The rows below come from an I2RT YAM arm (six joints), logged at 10 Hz.
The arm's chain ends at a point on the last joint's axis. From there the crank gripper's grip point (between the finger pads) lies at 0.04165 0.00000 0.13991 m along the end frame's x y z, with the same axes.
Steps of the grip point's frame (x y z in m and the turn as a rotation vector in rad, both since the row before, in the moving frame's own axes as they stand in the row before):
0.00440 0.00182 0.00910 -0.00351 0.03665 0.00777
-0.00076 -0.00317 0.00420 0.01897 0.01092 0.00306
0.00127 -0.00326 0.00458 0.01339 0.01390 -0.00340
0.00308 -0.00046 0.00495 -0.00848 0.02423 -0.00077
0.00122 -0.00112 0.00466 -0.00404 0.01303 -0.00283
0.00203 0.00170 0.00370 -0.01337 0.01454 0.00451
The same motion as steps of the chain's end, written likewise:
-0.00070 0.00099 0.01072 -0.00351 0.03665 0.00777
-0.00229 -0.00065 0.00469 0.01897 0.01092 0.00306
-0.00067 -0.00125 0.00519 0.01339 0.01390 -0.00340
-0.00030 -0.00161 0.00601 -0.00848 0.02423 -0.00077
-0.00060 -0.00156 0.00522 -0.00404 0.01303 -0.00283
0.00000 -0.00036 0.00433 -0.01337 0.01454 0.00451

